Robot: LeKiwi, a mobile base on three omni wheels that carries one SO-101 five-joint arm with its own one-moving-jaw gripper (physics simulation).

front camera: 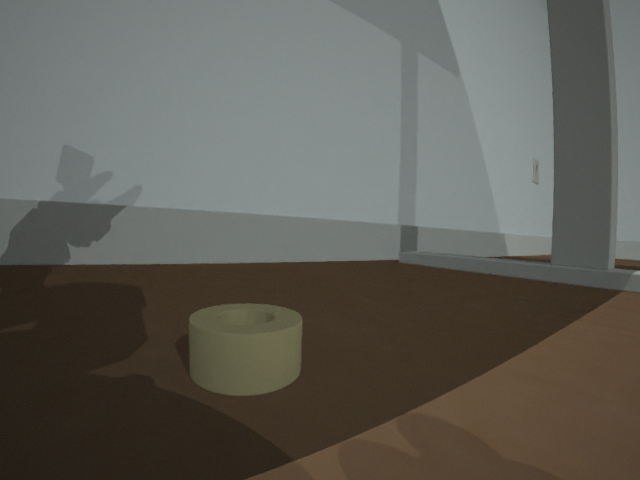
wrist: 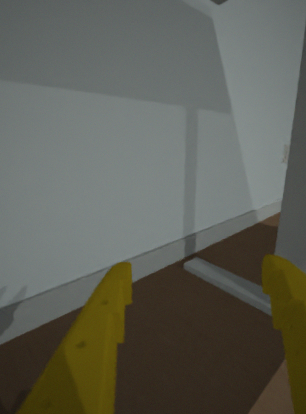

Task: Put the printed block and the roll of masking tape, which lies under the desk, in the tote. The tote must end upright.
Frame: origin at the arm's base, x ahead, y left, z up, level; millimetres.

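Where they show: hand at its tool point: (wrist: 131, 277).
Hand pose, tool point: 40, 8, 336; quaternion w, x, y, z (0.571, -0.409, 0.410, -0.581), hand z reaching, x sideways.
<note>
Things, the pixels of their centre, and the offset from my tool point, as dx, dy, dz. "pt": a spot on its surface instead.
- masking tape at the middle of its body: (front camera: 246, 342) +131, +22, -414
- grey desk leg at a spot on its surface: (front camera: 583, 134) pt +422, -388, -200
- wall outlet at the middle of its body: (front camera: 535, 171) (wrist: 285, 153) +1378, -987, -25
The roll of masking tape (front camera: 245, 356), pale yellow, lies flat on the floor in the desk's shadow, low and a little left of the middle in the front camera view. It does not show in the wrist view. My gripper (wrist: 197, 272) is open and empty, with a wide gap between its two yellow jaws, raised above the floor and pointing towards the wall. In the front camera view the arm shows as a shadow at the left. The printed block and the tote do not show in either view.
The grey desk leg (front camera: 583, 134) stands at the right on its floor bar (front camera: 480, 266) (wrist: 227, 284). The wall (front camera: 232, 113) (wrist: 90, 175) with its baseboard (front camera: 310, 237) runs behind the tape. A wall outlet (front camera: 535, 171) is at the right.
</note>
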